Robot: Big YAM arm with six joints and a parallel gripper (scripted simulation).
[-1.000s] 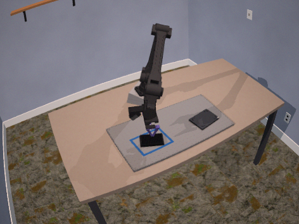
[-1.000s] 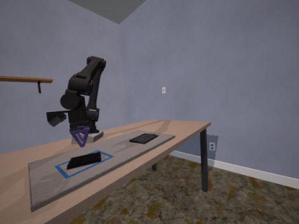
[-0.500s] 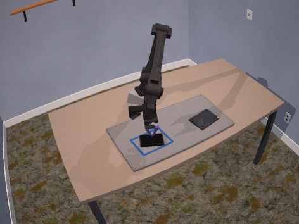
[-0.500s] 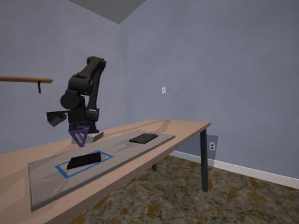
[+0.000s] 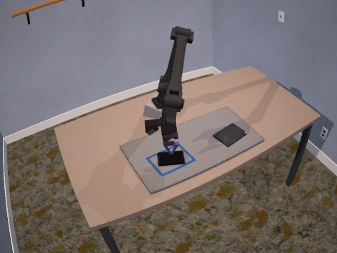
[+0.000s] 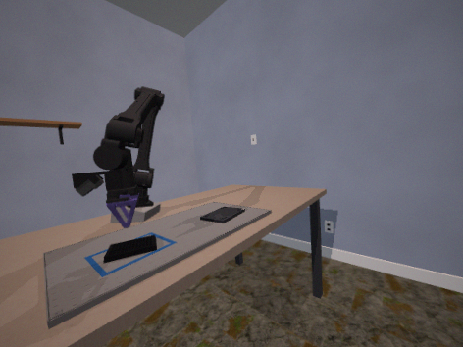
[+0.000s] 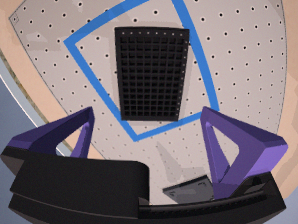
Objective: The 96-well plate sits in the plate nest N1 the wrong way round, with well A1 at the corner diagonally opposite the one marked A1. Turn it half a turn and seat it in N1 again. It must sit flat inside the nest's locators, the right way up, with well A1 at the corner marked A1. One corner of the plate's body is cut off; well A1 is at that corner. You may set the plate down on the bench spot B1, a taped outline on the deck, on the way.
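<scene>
Right now my hand is 80 mm above the black 96-well plate. From my hand the other things lie so: plate nest N1 (10 mm ahead, 360 mm to the left, 80 mm below); A1 mark (60 mm ahead, 450 mm to the left, 80 mm below).
</scene>
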